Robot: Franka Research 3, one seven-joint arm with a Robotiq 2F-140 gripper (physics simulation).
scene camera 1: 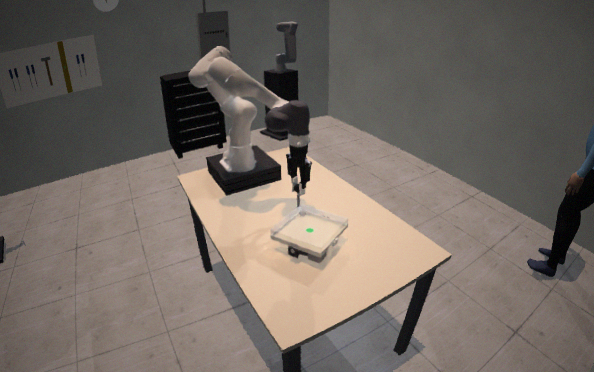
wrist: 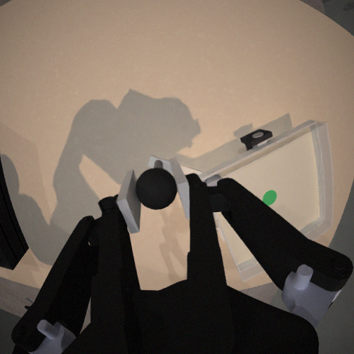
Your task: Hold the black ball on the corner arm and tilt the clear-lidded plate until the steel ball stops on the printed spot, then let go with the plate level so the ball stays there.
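The black ball (scene camera 1: 297, 188) (wrist: 156, 188) tops the thin upright post of the corner arm. My gripper (scene camera 1: 299, 190) (wrist: 154, 176) is shut on it, with one pale pad on each side. The clear-lidded plate (scene camera 1: 296, 243) (wrist: 326, 175) stands on its mount in front of the gripper; how far it tilts is hard to tell. The green printed spot (scene camera 1: 310, 230) (wrist: 270, 197) is near the plate's middle. The steel ball (scene camera 1: 302, 212) shows faintly inside the plate's back corner, nearest the arm, away from the spot. In the wrist view the right finger partly covers that corner.
The plate's dark mount (scene camera 1: 294, 251) (wrist: 256, 138) shows under its edge. The table (scene camera 1: 360, 280) (wrist: 165, 50) carries the robot's black base block (scene camera 1: 244, 175) at the back. A black drawer cabinet (scene camera 1: 194, 112) stands behind the table. A person (scene camera 1: 567, 220) is partly in view at far right.
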